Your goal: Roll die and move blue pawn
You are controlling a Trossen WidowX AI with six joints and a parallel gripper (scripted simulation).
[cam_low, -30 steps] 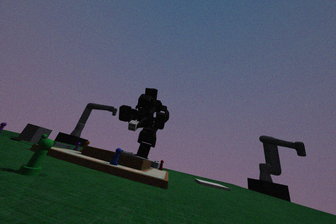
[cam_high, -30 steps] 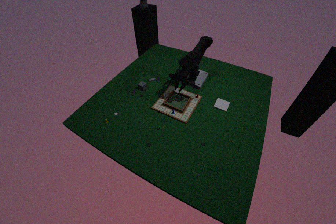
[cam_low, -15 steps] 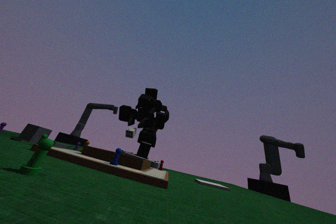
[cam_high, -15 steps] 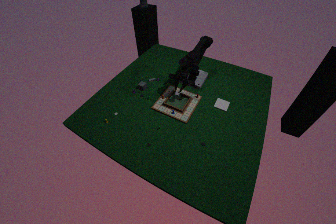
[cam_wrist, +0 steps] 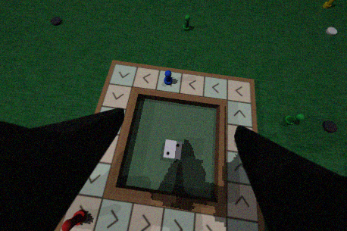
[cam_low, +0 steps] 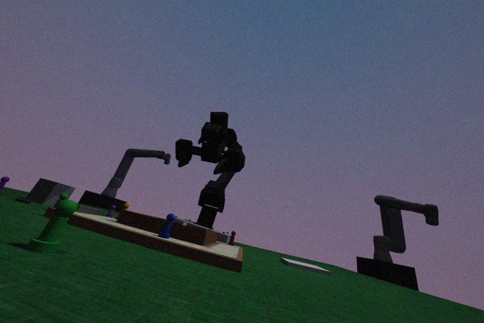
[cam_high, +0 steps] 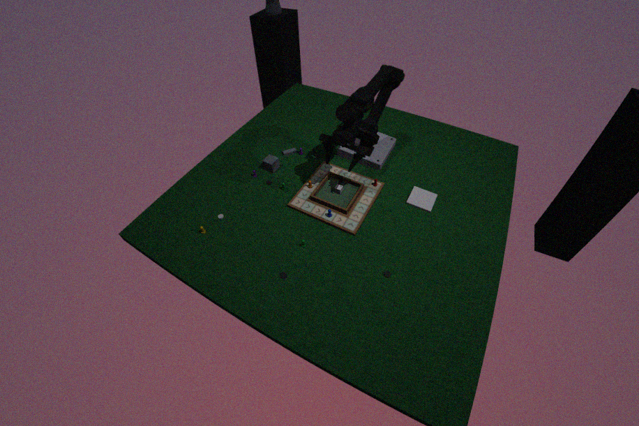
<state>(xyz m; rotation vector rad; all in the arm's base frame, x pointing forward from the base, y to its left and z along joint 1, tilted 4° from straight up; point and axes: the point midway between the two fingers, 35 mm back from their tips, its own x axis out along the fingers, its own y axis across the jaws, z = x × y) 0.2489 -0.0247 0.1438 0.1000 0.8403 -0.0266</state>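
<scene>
My gripper tip is now 11 cm short of the blue pawn, 2 cm to the right of it and 13 cm above it. From my gripper tip the other things lie so: green tray: 15 cm below; then white die: 2 cm behind, 13 cm below; then orange pawn: 1 cm ahead, 11 cm to the right, 13 cm below.
</scene>
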